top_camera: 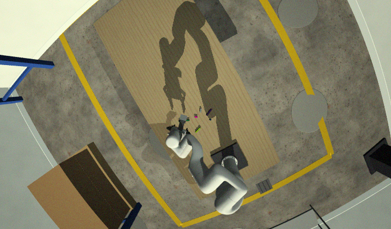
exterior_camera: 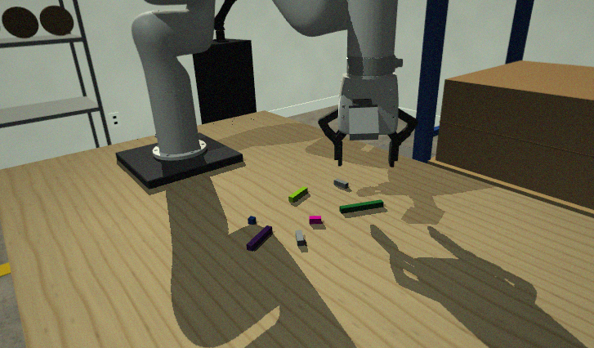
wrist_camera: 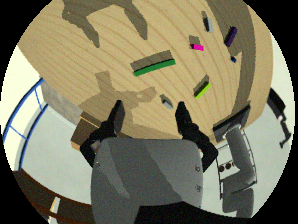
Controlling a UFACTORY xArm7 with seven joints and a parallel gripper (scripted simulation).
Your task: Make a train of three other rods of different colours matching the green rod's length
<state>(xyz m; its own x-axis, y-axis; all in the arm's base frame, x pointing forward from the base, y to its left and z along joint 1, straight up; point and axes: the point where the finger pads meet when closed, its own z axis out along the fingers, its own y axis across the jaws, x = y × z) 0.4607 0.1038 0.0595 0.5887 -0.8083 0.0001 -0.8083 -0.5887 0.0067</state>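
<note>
The blue rod lies 9 cm behind my hand, 20 cm to the right of it and 7 cm below it. The rest, counted from my hand: lime rod: 10 cm behind, 7 cm to the right, 7 cm below; magenta rod: 1 cm behind, 13 cm to the right, 7 cm below; green rod: 2 cm ahead, 4 cm to the right, 7 cm below.
</note>
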